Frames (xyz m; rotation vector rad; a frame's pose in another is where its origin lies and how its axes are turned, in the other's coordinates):
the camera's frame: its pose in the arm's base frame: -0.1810 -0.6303 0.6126 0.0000 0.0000 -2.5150
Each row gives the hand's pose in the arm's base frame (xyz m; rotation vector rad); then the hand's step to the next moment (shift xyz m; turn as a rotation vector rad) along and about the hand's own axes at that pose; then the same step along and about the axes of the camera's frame.
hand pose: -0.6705 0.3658 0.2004 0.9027 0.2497 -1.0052
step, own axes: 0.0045 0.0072 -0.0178 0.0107 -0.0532 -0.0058
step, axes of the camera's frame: -0.0169 -0.0028 -0.0098 0.0376 -0.0098 -0.0383
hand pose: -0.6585 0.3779 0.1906 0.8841 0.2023 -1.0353
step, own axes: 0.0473 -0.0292 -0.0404 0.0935 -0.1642 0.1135
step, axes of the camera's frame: -0.0040 0.0133 -0.0673 0.1955 0.0784 -0.0650
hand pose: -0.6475 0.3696 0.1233 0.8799 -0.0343 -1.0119
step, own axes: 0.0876 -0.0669 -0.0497 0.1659 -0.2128 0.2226
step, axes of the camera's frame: 0.0121 0.0526 -0.1082 0.3052 0.1635 -0.0499
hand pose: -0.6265 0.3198 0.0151 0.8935 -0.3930 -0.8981
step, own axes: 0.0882 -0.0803 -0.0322 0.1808 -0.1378 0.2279
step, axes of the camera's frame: 0.0214 0.0832 -0.0888 0.2652 0.1820 0.0128
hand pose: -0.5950 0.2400 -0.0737 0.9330 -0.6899 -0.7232
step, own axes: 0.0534 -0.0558 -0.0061 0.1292 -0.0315 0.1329
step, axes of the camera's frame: 0.0188 0.0632 -0.0408 0.1334 0.1203 0.0554
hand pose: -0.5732 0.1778 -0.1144 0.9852 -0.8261 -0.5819
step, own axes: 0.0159 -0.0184 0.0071 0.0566 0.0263 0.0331
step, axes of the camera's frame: 0.0122 0.0203 -0.0089 0.0220 0.0419 0.0525
